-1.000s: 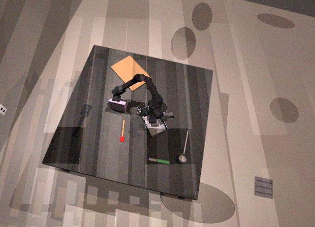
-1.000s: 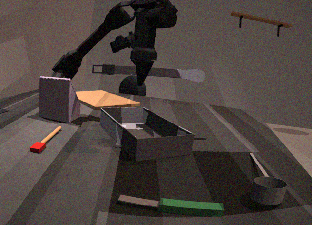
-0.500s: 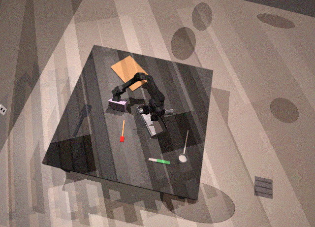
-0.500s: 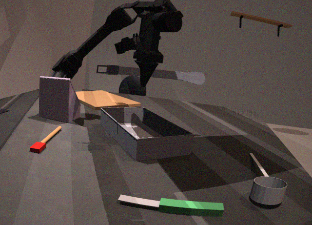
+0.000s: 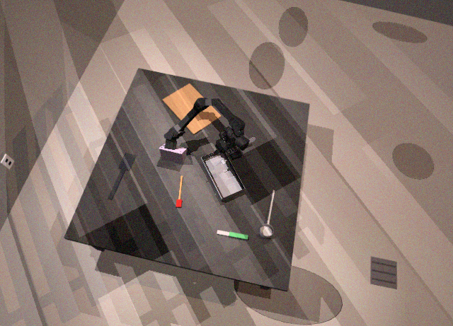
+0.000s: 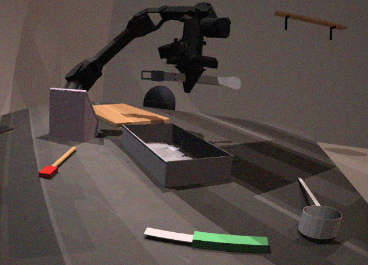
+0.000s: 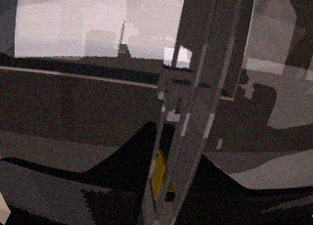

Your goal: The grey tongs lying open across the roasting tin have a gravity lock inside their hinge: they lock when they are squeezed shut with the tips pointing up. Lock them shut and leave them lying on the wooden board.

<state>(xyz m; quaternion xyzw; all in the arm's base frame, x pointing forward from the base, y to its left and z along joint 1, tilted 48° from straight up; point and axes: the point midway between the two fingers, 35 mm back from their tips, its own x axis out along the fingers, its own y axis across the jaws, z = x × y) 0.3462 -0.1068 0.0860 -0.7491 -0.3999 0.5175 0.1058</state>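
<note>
The wooden board is 39 cm to the left of my gripper tip, 28 cm behind it and 15 cm below it. Round my gripper tip: grey roasting tin 13 cm below, 9 cm to the right, 2 cm behind; red-headed spatula 27 cm behind, 25 cm to the right, 15 cm below; yellow part 4 cm above.
</note>
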